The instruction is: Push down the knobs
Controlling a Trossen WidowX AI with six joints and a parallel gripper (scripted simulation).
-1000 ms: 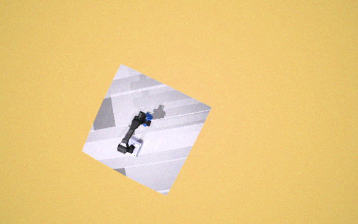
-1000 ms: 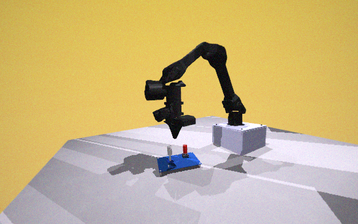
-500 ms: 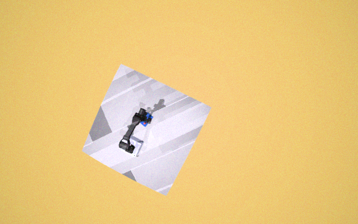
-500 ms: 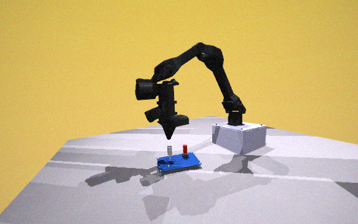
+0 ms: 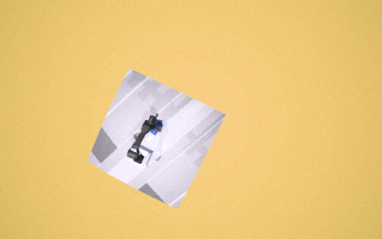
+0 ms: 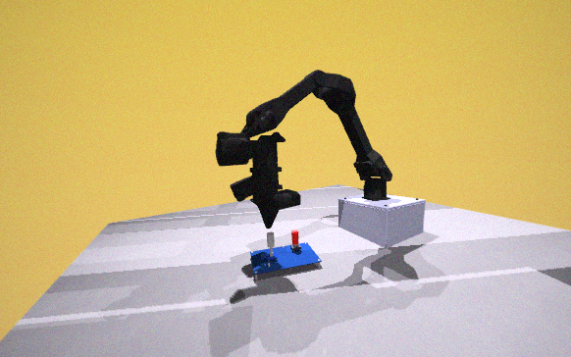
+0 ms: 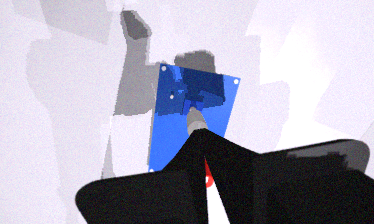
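Right now my gripper tip is 7 cm past the red knob, 2 cm to the left of it and 4 cm above it.
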